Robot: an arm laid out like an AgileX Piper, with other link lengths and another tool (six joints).
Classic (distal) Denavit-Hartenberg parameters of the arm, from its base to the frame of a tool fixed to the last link. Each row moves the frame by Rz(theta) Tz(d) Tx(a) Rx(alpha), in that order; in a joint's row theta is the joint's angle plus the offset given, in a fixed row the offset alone. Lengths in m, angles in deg.
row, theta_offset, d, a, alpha
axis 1, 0, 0.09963, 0, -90
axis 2, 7.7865, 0, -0.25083, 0
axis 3, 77.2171, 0, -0.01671, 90
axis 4, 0, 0.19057, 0, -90
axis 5, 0, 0, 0, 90
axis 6, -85.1, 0.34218, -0.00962, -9.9
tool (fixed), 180, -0.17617, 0, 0
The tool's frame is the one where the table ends.
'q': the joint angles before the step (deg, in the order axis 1, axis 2, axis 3, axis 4, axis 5, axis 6). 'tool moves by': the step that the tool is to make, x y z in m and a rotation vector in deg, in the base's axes. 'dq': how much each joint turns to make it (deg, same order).
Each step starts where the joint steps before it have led.
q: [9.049, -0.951, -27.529, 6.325, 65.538, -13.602]
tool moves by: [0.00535, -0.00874, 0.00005, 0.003, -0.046, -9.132]
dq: [-9.133, -0.044, 0.000, 0.001, -0.001, -0.002]
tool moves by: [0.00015, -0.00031, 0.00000, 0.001, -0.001, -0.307]
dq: [-0.305, -0.003, -0.001, -0.001, 0.002, 0.003]
